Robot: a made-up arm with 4 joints.
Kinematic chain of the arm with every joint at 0, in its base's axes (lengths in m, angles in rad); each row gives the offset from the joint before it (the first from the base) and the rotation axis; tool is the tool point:
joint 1: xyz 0 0 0.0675 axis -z
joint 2: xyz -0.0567 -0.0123 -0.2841 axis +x
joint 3: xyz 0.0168 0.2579 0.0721 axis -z
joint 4: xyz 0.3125 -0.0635 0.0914 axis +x
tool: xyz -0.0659 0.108 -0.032
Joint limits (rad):
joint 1: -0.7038..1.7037
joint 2: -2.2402..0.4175
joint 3: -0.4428..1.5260
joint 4: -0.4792..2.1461
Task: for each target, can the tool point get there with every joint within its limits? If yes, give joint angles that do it. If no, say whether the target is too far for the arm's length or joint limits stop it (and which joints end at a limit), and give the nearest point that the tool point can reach.
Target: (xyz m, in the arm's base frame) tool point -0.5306 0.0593 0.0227
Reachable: no: joint limits stop it (at a limit: joint 1, joint 3, joint 4) | nearest point -0.2376 0.0881 -0.0774 | short by 0.311 m
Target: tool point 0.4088 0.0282 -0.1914
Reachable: yes | joints 0.9948 -0.3697 -0.1213 0.2338
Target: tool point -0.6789 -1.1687 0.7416
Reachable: no: too far | nearest point 0.0240 -0.2213 0.1094 | short by 1.338 m
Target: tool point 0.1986 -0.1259 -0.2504
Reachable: yes | joints 1.3075 -0.9456 0.7095 -0.1170
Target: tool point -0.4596 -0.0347 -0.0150
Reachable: no: joint limits stop it (at a limit: joint 1, joint 3, joint 4) | nearest point -0.2299 0.0790 -0.0591 | short by 0.260 m
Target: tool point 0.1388 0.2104 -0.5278
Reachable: yes | joints -0.3960 -1.7536 0.0812 0.6836
